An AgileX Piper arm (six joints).
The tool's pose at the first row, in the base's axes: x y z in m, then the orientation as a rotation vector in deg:
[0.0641 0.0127 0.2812 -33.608 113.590 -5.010]
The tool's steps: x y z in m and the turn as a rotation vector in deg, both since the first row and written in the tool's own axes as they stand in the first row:
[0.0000 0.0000 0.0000 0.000 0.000 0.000]
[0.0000 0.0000 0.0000 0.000 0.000 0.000]
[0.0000 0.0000 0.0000 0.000 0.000 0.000]
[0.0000 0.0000 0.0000 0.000 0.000 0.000]
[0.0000 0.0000 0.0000 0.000 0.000 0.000]
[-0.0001 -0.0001 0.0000 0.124 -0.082 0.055]
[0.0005 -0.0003 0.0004 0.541 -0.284 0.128]
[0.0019 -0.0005 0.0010 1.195 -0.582 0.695]
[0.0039 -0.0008 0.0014 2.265 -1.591 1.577]
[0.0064 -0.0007 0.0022 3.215 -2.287 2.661]
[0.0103 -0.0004 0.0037 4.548 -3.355 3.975]
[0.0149 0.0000 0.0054 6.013 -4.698 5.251]
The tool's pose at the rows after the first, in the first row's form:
[0.0641 0.0127 0.2812 -33.608 113.590 -5.010]
[0.0641 0.0127 0.2812 -33.608 113.590 -5.010]
[0.0641 0.0127 0.2812 -33.608 113.590 -5.010]
[0.0641 0.0127 0.2812 -33.608 113.590 -5.010]
[0.0641 0.0127 0.2812 -33.608 113.590 -5.010]
[0.0642 0.0127 0.2813 -33.468 113.507 -5.073]
[0.0644 0.0123 0.2807 -33.114 113.269 -5.377]
[0.0645 0.0116 0.2793 -32.111 113.036 -5.579]
[0.0642 0.0106 0.2776 -30.491 112.129 -5.776]
[0.0639 0.0097 0.2751 -28.772 111.585 -5.826]
[0.0637 0.0085 0.2711 -26.570 110.660 -5.993]
[0.0634 0.0072 0.2664 -24.324 109.416 -6.222]

